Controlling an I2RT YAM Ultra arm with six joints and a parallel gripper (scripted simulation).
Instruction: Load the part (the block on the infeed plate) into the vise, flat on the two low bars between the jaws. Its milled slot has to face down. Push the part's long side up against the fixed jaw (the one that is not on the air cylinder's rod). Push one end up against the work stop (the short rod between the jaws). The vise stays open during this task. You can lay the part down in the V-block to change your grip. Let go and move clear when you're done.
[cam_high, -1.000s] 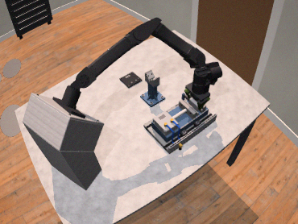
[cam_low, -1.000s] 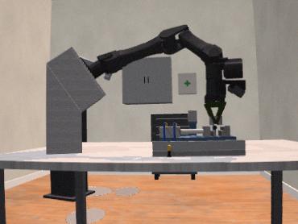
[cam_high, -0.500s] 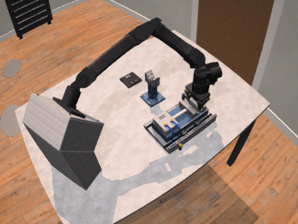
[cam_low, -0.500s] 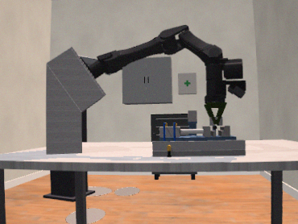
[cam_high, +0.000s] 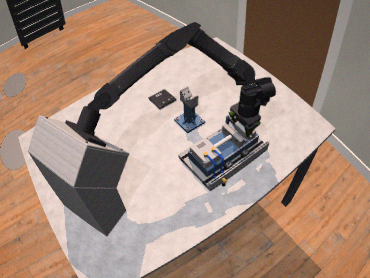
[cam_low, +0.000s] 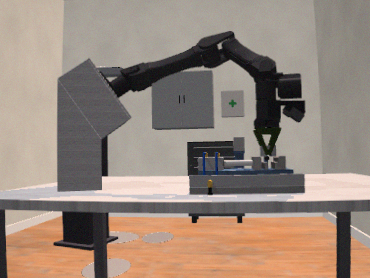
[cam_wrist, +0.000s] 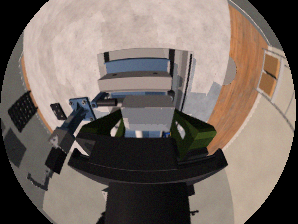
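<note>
Right now my hand is right at the grey part. Also, from my hand: fixed jaw: 30 mm to the left, 30 mm below, 30 mm ahead; moving jaw: 30 mm below, 30 mm behind, 10 mm to the left; air cylinder rod: 80 mm behind, 30 mm below.
</note>
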